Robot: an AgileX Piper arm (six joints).
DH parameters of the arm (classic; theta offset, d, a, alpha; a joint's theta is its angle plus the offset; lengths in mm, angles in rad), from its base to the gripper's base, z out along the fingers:
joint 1: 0 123 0 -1.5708
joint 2: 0.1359 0 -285.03 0
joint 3: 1.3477 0 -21.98 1.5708
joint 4: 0 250.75 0 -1.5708
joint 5: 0 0 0 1.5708
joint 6: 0 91 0 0
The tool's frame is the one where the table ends.
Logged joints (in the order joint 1, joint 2, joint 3, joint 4, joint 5, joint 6), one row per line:
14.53, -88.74, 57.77, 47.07, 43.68, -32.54
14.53, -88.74, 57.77, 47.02, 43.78, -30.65
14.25, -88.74, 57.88, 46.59, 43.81, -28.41
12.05, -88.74, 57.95, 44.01, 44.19, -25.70
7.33, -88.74, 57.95, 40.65, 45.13, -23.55
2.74, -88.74, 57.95, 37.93, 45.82, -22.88
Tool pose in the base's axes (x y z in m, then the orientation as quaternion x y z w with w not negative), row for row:
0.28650, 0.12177, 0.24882, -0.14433, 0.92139, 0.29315, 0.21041
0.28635, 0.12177, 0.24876, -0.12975, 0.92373, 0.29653, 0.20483
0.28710, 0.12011, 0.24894, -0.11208, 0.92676, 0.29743, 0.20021
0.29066, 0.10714, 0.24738, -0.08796, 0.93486, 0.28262, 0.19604
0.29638, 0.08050, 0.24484, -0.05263, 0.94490, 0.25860, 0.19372
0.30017, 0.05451, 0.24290, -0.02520, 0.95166, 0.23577, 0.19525
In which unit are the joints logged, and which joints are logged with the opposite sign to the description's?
The joints are logged in degrees. Opposite sign: joint 2, joint 3.
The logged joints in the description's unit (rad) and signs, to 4 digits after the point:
0.2536, 1.5488, -1.0083, 0.8215, 0.7624, -0.5679
0.2536, 1.5488, -1.0083, 0.8207, 0.7641, -0.5349
0.2487, 1.5488, -1.0102, 0.8131, 0.7646, -0.4958
0.2103, 1.5488, -1.0114, 0.7681, 0.7713, -0.4485
0.1279, 1.5488, -1.0114, 0.7095, 0.7877, -0.4110
0.0478, 1.5488, -1.0114, 0.6620, 0.7997, -0.3993

